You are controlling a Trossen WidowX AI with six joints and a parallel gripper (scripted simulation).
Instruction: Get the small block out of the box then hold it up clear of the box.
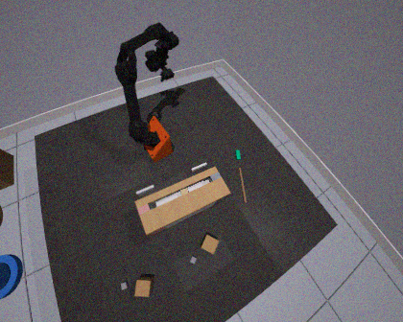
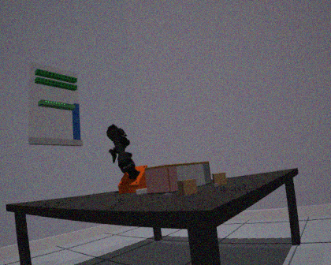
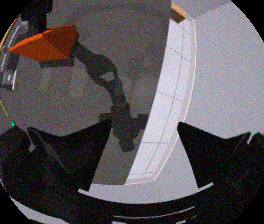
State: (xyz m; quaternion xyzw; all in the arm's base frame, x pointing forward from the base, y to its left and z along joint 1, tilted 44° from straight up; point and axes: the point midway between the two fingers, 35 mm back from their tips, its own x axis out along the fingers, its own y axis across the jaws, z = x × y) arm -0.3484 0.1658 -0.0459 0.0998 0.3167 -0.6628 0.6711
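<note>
Now: gripper tip 660 mm short of the small tan block, 110 mm to the left of it and 120 mm above it. Round my gripper tip: tan box: 650 mm ahead, 120 mm to the right, 150 mm below; then thin wooden stick: 720 mm ahead, 190 mm to the left, 200 mm below.
</note>
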